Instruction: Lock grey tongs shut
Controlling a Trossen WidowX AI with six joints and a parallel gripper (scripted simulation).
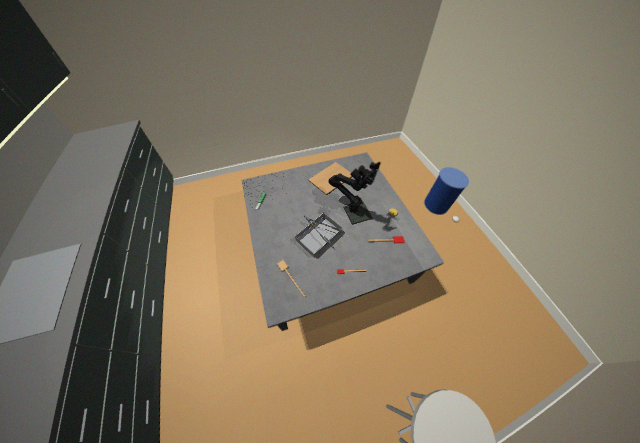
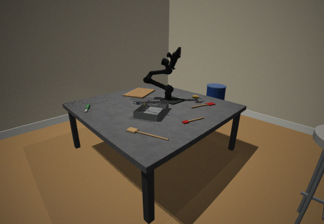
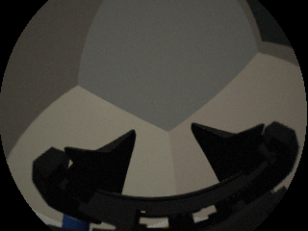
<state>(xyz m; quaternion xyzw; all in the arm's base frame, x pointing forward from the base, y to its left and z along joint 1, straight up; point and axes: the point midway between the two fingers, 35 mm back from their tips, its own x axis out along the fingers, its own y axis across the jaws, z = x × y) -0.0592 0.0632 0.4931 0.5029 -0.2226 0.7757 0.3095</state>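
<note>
Now: gripper tip 42 cm short of the metal roasting tin, 6 cm to the right of it and 51 cm above it. Round my gripper tip: wooden board 10 cm ahead, 48 cm to the right, 53 cm below.
</note>
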